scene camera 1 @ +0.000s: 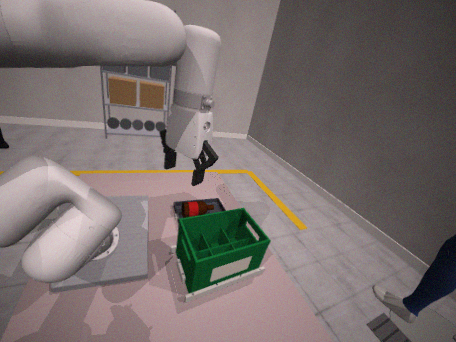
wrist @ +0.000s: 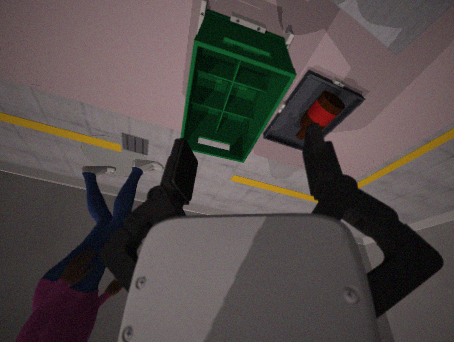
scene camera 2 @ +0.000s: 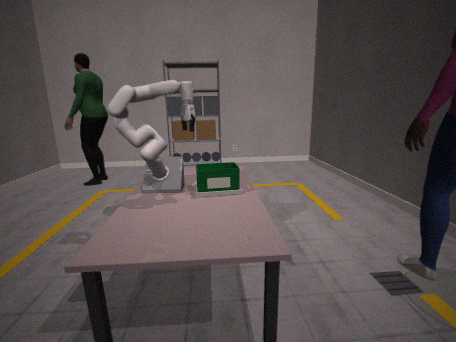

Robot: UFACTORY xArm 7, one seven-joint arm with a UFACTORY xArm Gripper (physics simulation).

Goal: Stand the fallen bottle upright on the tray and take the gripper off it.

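Where they show: gripper, fingertip midpoint: (scene camera 1: 182, 175) (wrist: 244, 144) (scene camera 2: 188, 130); arm's base, link origin: (scene camera 2: 160, 173).
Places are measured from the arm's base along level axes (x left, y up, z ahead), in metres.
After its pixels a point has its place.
Note:
A brown bottle with a red label (scene camera 1: 194, 208) @[x 0.157, y -0.049, z 0.366 m] (wrist: 322, 113) @[x 0.163, y -0.044, z 0.354 m] lies on its side in the dark shallow tray (scene camera 1: 220, 201) @[x 0.243, y -0.091, z 0.543 m] (wrist: 285, 134) @[x 0.160, y -0.112, z 0.513 m]. In the wrist view its neck end is partly behind one fingertip. Neither the bottle nor the tray shows in scene camera 2, where the crate stands in front. My gripper (scene camera 1: 184, 172) @[x -0.131, y 0.301, z 0.221 m] (scene camera 2: 188, 129) @[x -0.131, y 0.301, z 0.221 m] (wrist: 244, 144) @[x -0.131, y 0.301, z 0.221 m] is open and empty, its fingers wide apart. It hangs high above the table, well above the bottle and apart from it.
A green divided crate (scene camera 1: 230, 267) @[x -0.192, y -0.023, z 0.395 m] (scene camera 2: 218, 178) @[x -0.191, y -0.003, z 0.400 m] (wrist: 240, 65) @[x -0.086, y -0.108, z 0.348 m] stands right beside the tray on the pink table (scene camera 1: 280, 310) @[x -0.331, y -0.117, z 0.541 m] (scene camera 2: 185, 235) @[x -0.708, y -0.117, z 0.219 m]. The robot's grey base plate (scene camera 1: 135, 240) @[x -0.020, y -0.012, z 0.111 m] (scene camera 2: 172, 182) @[x -0.058, y -0.055, z 0.087 m] lies on the other side. A person in blue trousers (scene camera 2: 437, 200) (wrist: 95, 200) stands off the table.

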